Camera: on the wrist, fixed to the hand. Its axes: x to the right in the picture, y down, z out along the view.
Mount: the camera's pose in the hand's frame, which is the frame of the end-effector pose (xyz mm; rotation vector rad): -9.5 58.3 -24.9 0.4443 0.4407 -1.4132
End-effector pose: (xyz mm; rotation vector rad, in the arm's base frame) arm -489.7 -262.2 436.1 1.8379 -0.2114 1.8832
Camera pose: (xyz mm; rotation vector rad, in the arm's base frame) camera -538.4 -303.9 438.2 1.0758 1.3623 1.1762
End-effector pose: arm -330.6 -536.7 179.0 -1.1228 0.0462 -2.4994
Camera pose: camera -323.0 -590.1 144.3 0.2074 0.9948 2.2020
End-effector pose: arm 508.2 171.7 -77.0 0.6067 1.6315 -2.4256
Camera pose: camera 543.1 170.6 -130.8 0.0596 -0.8596 1.6129
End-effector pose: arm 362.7 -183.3 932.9 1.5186 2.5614 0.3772
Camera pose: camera 410.2 -168.4 973.3 0.5573 -2.8036 0.0730
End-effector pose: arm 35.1 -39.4 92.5 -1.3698 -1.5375 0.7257
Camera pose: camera 81.9 -40.2 48.7 0.0744 -1.4221 -0.1495
